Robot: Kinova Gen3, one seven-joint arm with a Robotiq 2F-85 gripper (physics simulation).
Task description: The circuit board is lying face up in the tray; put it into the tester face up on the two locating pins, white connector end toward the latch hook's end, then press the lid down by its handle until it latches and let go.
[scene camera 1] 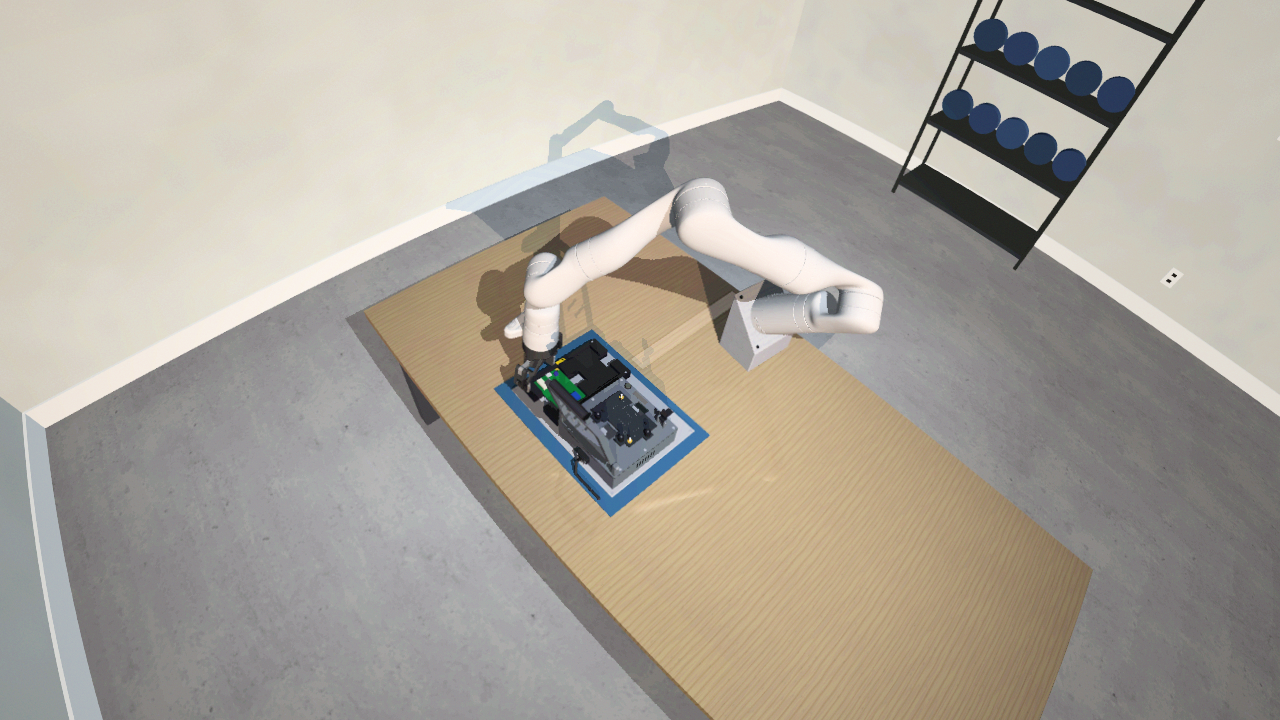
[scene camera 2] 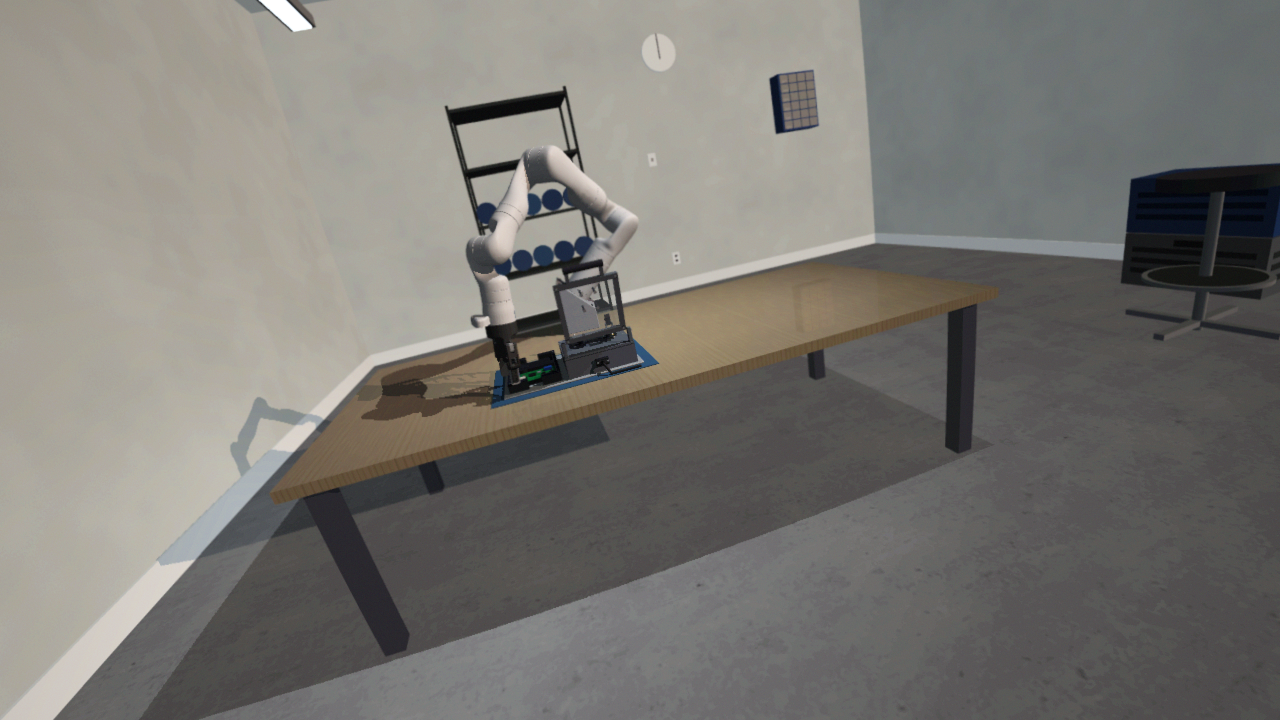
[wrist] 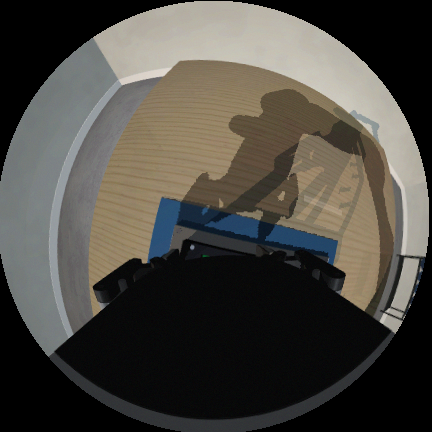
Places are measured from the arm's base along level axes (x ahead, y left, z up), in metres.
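Pixels of known places: gripper, fingertip midpoint: (scene camera 1: 537, 376) (scene camera 2: 510, 379); arm's base, origin of the base link: (scene camera 1: 764, 315).
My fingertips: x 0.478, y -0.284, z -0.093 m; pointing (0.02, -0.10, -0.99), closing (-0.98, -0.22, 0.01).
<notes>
Ahead of a thing's pixels: the offset from my fingertips to its top centre. "pt": to the spot under its first point. Level surfaces: height alone.
The green circuit board (scene camera 1: 559, 386) (scene camera 2: 535, 372) lies face up in the black tray {pt dx -0.118, dy +0.042, dz -0.010 m} (scene camera 1: 587, 362) at the left end of the blue mat {dz -0.026 m} (scene camera 1: 626, 503) (scene camera 2: 536, 393) (wrist: 241, 226). The grey tester (scene camera 1: 630, 425) (scene camera 2: 597, 360) stands beside it on the mat, its clear lid {dx +0.082, dy +0.223, dz +0.198 m} (scene camera 2: 586, 306) upright and open. My gripper (scene camera 1: 535, 365) (scene camera 2: 512, 362) (wrist: 217, 255) is open wide and points straight down, low over the tray's left end at the board's end. In the wrist view the gripper body hides most of the tray and board. I cannot tell whether the fingers touch the board.
The wooden table {dz -0.029 m} (scene camera 1: 850, 555) (scene camera 2: 760, 313) runs long to the right. The arm's grey pedestal (scene camera 1: 756, 345) stands behind the mat. A black shelf rack (scene camera 1: 966, 210) (scene camera 2: 506, 107) with blue discs stands by the wall. A blue cabinet (scene camera 2: 1182, 202) is far right.
</notes>
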